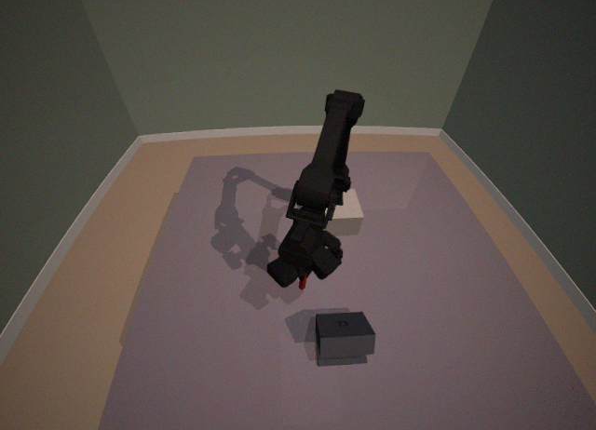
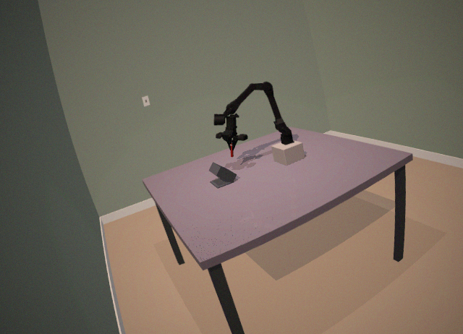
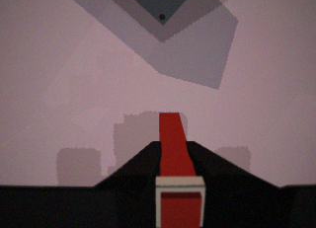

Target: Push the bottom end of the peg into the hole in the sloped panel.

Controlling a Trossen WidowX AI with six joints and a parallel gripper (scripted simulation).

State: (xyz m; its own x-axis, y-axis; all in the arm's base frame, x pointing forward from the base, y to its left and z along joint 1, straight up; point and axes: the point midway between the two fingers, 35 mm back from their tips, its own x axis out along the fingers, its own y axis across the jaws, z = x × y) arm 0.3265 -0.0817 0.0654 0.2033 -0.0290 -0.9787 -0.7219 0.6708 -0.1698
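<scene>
Right now the dark grey sloped panel is 11 cm ahead of my gripper tip, 11 cm to the left of it and 8 cm below it. The rest, counted from my gripper tip: red peg: 2 cm above.
</scene>
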